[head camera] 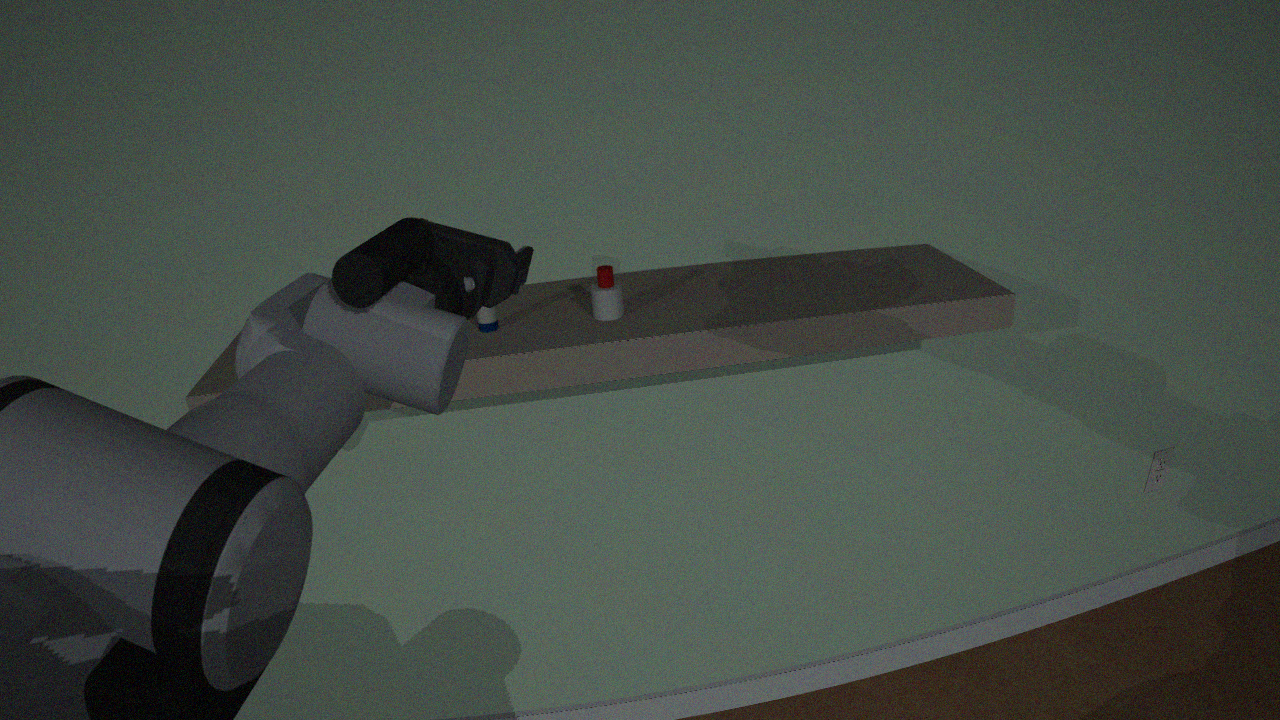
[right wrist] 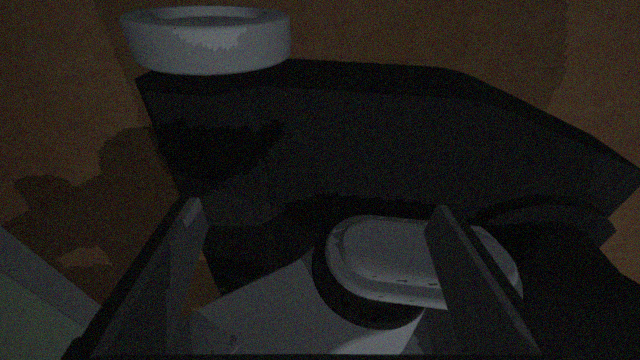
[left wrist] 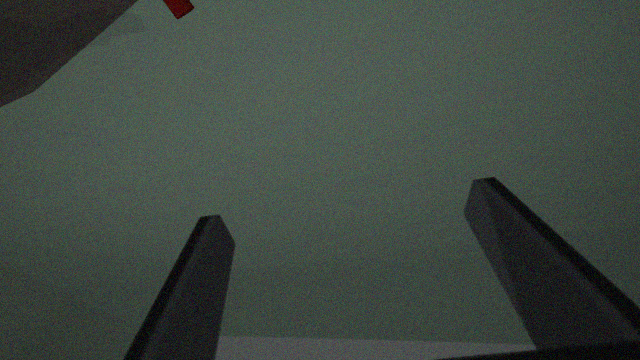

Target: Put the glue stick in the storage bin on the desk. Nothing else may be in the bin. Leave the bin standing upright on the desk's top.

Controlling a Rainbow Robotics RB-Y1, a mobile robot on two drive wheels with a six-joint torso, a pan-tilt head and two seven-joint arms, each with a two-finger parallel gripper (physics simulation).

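Frame: origin at the robot's base, x ahead, y left, z up, level; centimetres.
Where they show: left gripper, between the fingertips: (head camera: 474,241) (left wrist: 344,213); right gripper, between the fingertips: (right wrist: 319,215).
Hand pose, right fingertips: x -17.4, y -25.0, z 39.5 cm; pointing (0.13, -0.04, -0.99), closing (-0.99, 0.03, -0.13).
Observation:
Each offset is from my right fingertips to the top centre of the thing. Level surfaces: height alone.
The white-and-blue stick {dx +93.5, dy +46.8, dz +70.6 cm} (head camera: 487,321), which looks like the glue stick, stands on the wall shelf {dz +60.6 cm} (head camera: 850,279) (left wrist: 40,40); in the head view its lower end shows and the rest is hidden behind my left gripper. My left gripper (head camera: 521,273) (left wrist: 344,213) is open, with nothing between its fingers. In the head view it overlaps the stick; their distance apart is unclear. The stick does not show in the left wrist view. My right gripper (right wrist: 319,215) is open and empty over the robot's own body. The storage bin and the desk do not show in these views.
A white bottle {dx +95.5, dy +31.6, dz +66.9 cm} (head camera: 606,302) with a red cap {dx +95.5, dy +31.6, dz +66.9 cm} (head camera: 605,276) (left wrist: 178,7) stands on the shelf beside the stick. The green wall (head camera: 716,501) is behind and below the shelf. A small wall plate {dx +133.8, dy -92.2, dz +6.3 cm} (head camera: 1158,470) is at the right. The robot's dark base (right wrist: 375,130) shows in the right wrist view.

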